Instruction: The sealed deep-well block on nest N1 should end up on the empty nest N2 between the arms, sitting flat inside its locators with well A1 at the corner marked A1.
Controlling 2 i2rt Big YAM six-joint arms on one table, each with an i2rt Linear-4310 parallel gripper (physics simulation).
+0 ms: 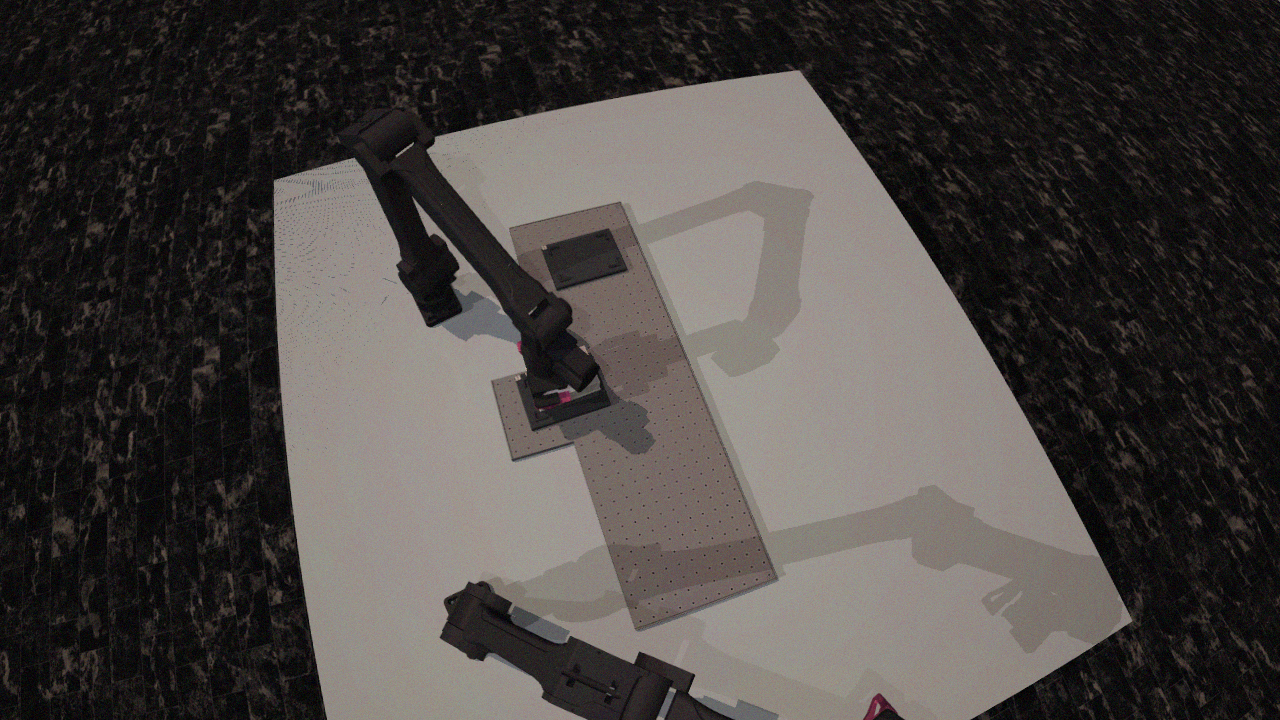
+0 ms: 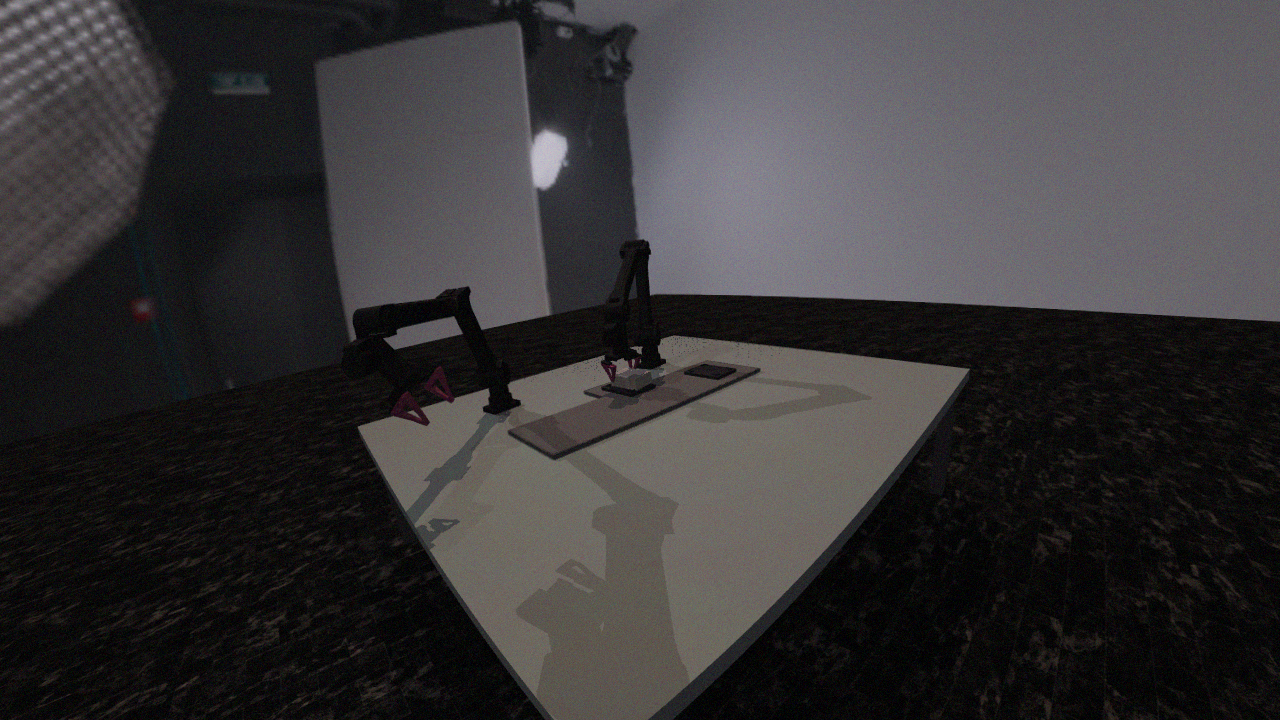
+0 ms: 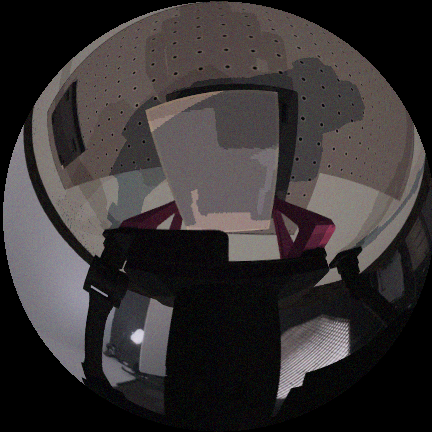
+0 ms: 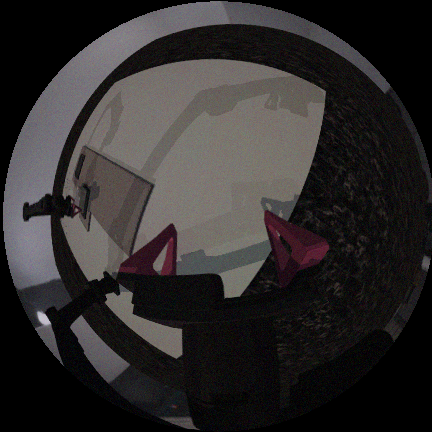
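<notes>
The sealed deep-well block [image 1: 583, 407] [image 2: 630, 386] [image 3: 217, 160] [image 4: 84, 201] has a pale seal on top. It rests in a dark nest frame on the small plate [image 1: 523, 429] that juts out from the long deck. My left gripper [image 1: 562, 393] [image 2: 617, 365] [image 3: 227, 201] is open, with one pink finger on each side of the block's near end, low over it. A second dark nest [image 1: 583, 257] [image 2: 709, 370] [image 3: 66, 120] at the deck's far end is empty. My right gripper [image 2: 423, 396] [image 4: 218, 221] is open and empty, hanging off the table's edge.
The long perforated deck [image 1: 670, 502] [image 2: 573, 427] [image 3: 241, 40] [image 4: 116, 201] runs down the middle of the white table [image 1: 895, 357]. The left arm's base [image 1: 429, 295] stands beside the deck. The right arm's base [image 1: 475, 617] stands at the near table edge. Dark carpet surrounds the table.
</notes>
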